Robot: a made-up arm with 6 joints. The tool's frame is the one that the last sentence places.
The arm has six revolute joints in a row. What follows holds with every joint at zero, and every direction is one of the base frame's. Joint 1 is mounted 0.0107 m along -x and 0.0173 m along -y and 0.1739 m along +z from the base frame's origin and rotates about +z. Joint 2 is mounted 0.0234 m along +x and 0.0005 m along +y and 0.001 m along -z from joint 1 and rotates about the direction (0, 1, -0.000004). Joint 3 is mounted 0.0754 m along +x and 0.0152 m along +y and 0.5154 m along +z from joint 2 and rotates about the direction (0, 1, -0.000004). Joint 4 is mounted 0.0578 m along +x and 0.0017 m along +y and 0.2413 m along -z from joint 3 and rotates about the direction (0, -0.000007, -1). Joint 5 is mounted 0.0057 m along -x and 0.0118 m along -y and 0.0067 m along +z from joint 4 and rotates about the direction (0, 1, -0.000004). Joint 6 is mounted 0.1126 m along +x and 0.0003 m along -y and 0.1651 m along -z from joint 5 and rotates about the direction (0, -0.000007, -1). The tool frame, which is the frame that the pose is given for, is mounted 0.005 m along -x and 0.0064 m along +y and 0.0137 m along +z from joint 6; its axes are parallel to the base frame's.
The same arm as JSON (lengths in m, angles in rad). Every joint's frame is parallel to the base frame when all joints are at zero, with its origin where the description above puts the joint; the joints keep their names.
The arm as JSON. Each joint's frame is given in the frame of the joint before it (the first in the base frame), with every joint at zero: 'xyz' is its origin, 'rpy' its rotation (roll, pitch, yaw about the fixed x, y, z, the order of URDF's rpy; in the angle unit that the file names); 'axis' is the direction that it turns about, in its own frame. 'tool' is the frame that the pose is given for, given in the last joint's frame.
{"units": {"length": "m", "angle": "rad"}, "joints": [
  {"name": "joint 1", "type": "revolute", "origin": {"xyz": [-0.0107, -0.0173, 0.1739], "rpy": [0.0, 0.0, 0.0]}, "axis": "+z"},
  {"name": "joint 2", "type": "revolute", "origin": {"xyz": [0.0234, 0.0005, -0.001], "rpy": [0.0, 0.0, 0.0]}, "axis": "+y"},
  {"name": "joint 3", "type": "revolute", "origin": {"xyz": [0.0754, 0.0152, 0.5154], "rpy": [0.0, 0.0, 0.0]}, "axis": "+y"},
  {"name": "joint 4", "type": "revolute", "origin": {"xyz": [0.0578, 0.0017, -0.2413], "rpy": [0.0, 0.0, 0.0]}, "axis": "-z"},
  {"name": "joint 5", "type": "revolute", "origin": {"xyz": [-0.0057, -0.0118, 0.0067], "rpy": [0.0, 0.0, 0.0]}, "axis": "+y"},
  {"name": "joint 6", "type": "revolute", "origin": {"xyz": [0.1126, -0.0003, -0.1651], "rpy": [0.0, 0.0, 0.0]}, "axis": "-z"}
], "tool": {"origin": {"xyz": [-0.005, 0.0064, 0.0137], "rpy": [0.0, 0.0, 0.0]}}}

